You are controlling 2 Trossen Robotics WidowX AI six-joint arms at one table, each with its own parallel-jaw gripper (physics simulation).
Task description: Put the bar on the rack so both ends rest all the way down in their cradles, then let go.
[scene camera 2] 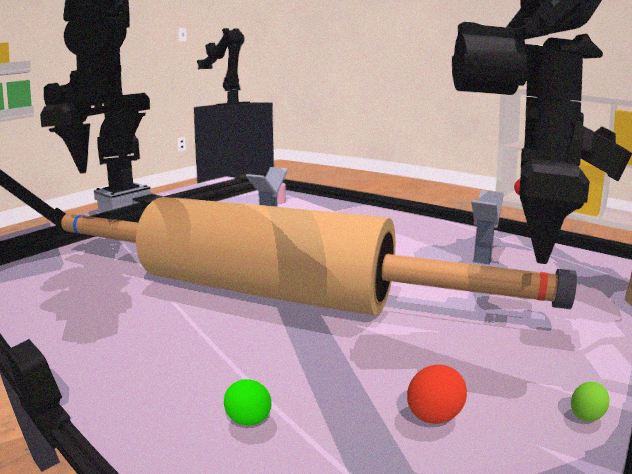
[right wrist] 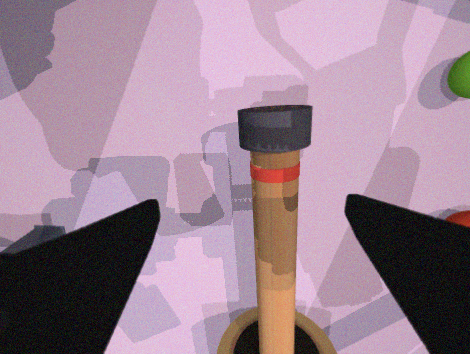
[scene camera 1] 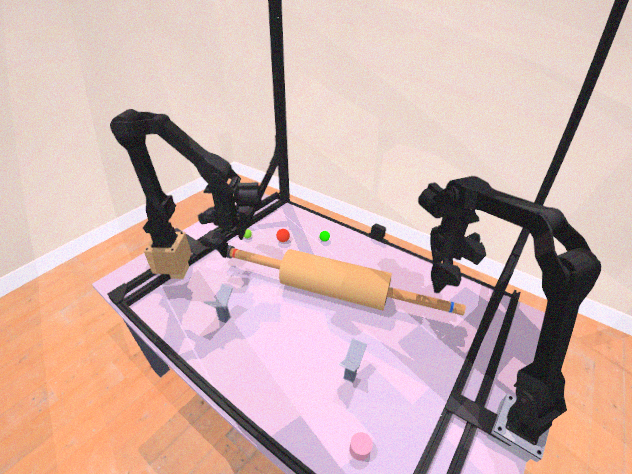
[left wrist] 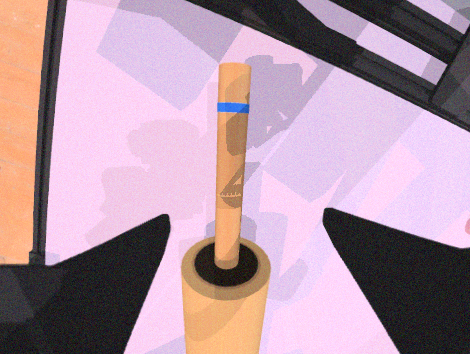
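Where they show: left gripper, fingertip midpoint: [scene camera 2: 103,166] [left wrist: 247,218]; right gripper, fingertip midpoint: [scene camera 2: 540,248] [right wrist: 251,205] [scene camera 1: 233,248]; left arm's base, link origin: [scene camera 2: 121,188] [scene camera 1: 524,423]; right arm's base, link origin: [scene camera 1: 164,241].
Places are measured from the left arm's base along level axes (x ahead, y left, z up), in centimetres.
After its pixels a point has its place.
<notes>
The bar, a thick tan roller [scene camera 1: 334,279] @(x 53.8, y -5.5, z 4.9 cm) [scene camera 2: 255,255] @(x 59.8, y -12.9, z 2.7 cm) [left wrist: 222,325] @(x 44.7, y -13.0, z 6.6 cm) with thin handles, lies on the table, apart from the rack. One handle has a blue band [scene camera 1: 451,306] @(x 24.9, y -18.9, z 2.4 cm) [left wrist: 233,107] @(x 25.0, y -19.8, z 2.7 cm); the other has a red band [scene camera 2: 543,285] @(x 87.1, y 0.8, z 1.9 cm) [right wrist: 275,172] @(x 86.9, y 2.3, z 2.7 cm) and a dark end cap. The rack's two grey V-shaped cradles [scene camera 1: 223,303] @(x 72.4, y 18.2, z 2.3 cm) [scene camera 1: 353,354] @(x 37.1, y 9.6, z 3.3 cm) [scene camera 2: 268,184] @(x 38.7, y 9.0, z 3.8 cm) [scene camera 2: 483,224] @(x 73.1, y 17.4, z 1.7 cm) stand empty. My left gripper [scene camera 1: 439,288] @(x 30.6, y -16.9, z 10.4 cm) [left wrist: 247,218] @(x 30.6, y -16.9, z 10.4 cm) is open above the blue-banded handle, near the roller's end. My right gripper [scene camera 1: 241,236] [scene camera 2: 544,261] @(x 85.6, y 3.5, z 4.8 cm) [right wrist: 251,205] @(x 85.6, y 3.5, z 4.8 cm) is open above the red-banded handle, its fingers either side.
A green ball [scene camera 1: 324,236] @(x 72.5, y -25.3, z -1.3 cm) [scene camera 2: 247,402] @(x 74.5, y -27.5, z -1.1 cm), a red ball [scene camera 1: 282,235] @(x 83.3, y -15.5, z -0.4 cm) [scene camera 2: 436,393] @(x 85.2, y -18.7, z -0.3 cm) and a small light-green ball [scene camera 1: 247,233] @(x 94.7, y -9.5, z -1.5 cm) [scene camera 2: 590,401] @(x 95.9, y -11.5, z -1.5 cm) lie beyond the bar in scene camera 1. A pink cylinder [scene camera 1: 361,445] @(x 25.3, y 23.4, z -0.5 cm) stands near the bottom table edge. Black rails [scene camera 1: 219,400] @(x 54.6, y 34.9, z -2.2 cm) border the table.
</notes>
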